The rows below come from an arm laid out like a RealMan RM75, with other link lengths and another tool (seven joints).
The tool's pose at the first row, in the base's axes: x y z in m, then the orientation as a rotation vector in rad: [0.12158 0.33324 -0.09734 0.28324 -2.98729 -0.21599]
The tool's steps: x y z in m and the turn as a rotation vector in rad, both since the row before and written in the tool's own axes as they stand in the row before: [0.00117 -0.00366 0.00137 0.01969 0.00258 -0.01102]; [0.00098 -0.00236 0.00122 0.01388 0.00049 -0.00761]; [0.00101 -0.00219 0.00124 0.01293 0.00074 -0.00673]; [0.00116 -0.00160 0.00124 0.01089 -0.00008 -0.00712]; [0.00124 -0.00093 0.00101 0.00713 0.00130 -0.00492]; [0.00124 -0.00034 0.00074 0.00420 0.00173 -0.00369]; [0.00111 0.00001 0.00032 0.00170 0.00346 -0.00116]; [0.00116 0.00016 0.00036 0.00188 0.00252 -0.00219]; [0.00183 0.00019 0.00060 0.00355 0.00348 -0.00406]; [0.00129 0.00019 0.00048 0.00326 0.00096 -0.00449]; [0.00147 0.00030 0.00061 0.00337 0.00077 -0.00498]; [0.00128 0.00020 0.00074 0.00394 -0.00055 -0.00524]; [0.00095 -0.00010 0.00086 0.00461 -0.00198 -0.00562]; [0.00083 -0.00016 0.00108 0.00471 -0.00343 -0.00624]
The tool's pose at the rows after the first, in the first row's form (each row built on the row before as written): [0.12089 0.32963 -0.09911 0.30194 -2.98749 -0.18731]; [0.12021 0.32727 -0.10051 0.31487 -2.98874 -0.16733]; [0.11949 0.32504 -0.10188 0.32636 -2.98950 -0.14860]; [0.11853 0.32333 -0.10314 0.33823 -2.99054 -0.13310]; [0.11739 0.32222 -0.10409 0.34634 -2.98978 -0.12269]; [0.11617 0.32165 -0.10471 0.35226 -2.98825 -0.11643]; [0.11505 0.32142 -0.10489 0.35402 -2.98495 -0.11329]; [0.11385 0.32132 -0.10509 0.35739 -2.98245 -0.11019]; [0.11196 0.32110 -0.10544 0.36368 -2.97899 -0.10460]; [0.11061 0.32099 -0.10573 0.37071 -2.97788 -0.10003]; [0.10904 0.32094 -0.10612 0.37849 -2.97687 -0.09538]; [0.10766 0.32084 -0.10667 0.38681 -2.97718 -0.09020]; [0.10665 0.32053 -0.10741 0.39588 -2.97891 -0.08437]; [0.10574 0.32020 -0.10839 0.40601 -2.98193 -0.07877]
